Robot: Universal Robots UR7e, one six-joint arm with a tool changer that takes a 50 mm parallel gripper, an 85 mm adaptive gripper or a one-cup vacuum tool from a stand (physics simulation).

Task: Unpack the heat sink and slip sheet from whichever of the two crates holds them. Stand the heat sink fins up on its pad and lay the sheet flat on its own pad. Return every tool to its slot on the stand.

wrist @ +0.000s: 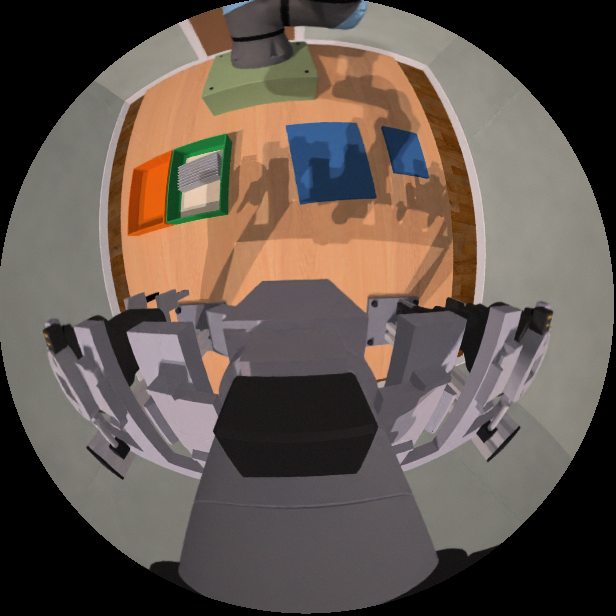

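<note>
A green crate (198, 178) sits at the table's left. It holds a grey finned heat sink (199, 167) lying over a cream slip sheet (201, 198). The orange crate (150, 198) beside it on the left looks empty. A large blue pad (330, 160) and a small blue pad (405, 150) lie to the right, both bare. My gripper (302, 447) fills the lower part of the view, high above the table's near edge. Its fingers are spread wide to left and right and hold nothing.
The robot's base stands on a green plate (261, 80) at the far side of the wooden table. Arm shadows fall across the pads and the table's middle. Grey floor surrounds the table. No tool stand shows in this view.
</note>
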